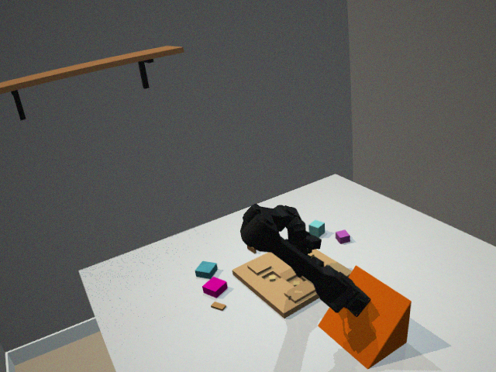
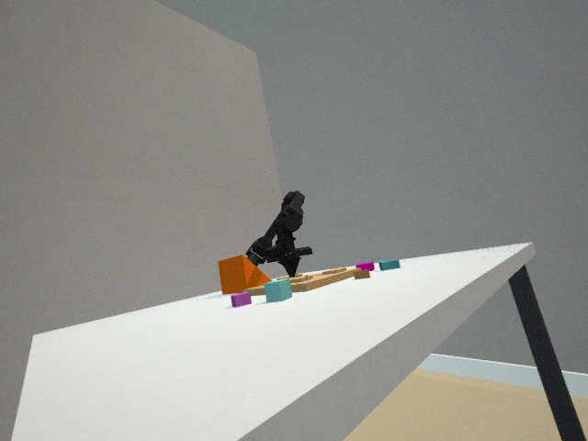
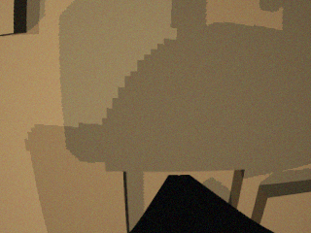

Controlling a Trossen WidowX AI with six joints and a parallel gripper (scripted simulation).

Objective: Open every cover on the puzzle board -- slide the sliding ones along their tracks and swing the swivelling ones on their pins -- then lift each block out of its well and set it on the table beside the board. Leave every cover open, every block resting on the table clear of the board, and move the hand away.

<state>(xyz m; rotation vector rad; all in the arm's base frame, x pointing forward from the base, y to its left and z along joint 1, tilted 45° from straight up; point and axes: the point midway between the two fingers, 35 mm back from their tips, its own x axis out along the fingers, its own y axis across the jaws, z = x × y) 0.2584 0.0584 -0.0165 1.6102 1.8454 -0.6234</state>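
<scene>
My gripper tip is 3 cm short of the tan puzzle board. Round my gripper tip: flat brown piece: 4 cm ahead, 28 cm to the left, 2 cm below; then purple block: 13 cm ahead, 27 cm to the right, 1 cm below; then magenta block: 12 cm ahead, 26 cm to the left, 1 cm below.
</scene>
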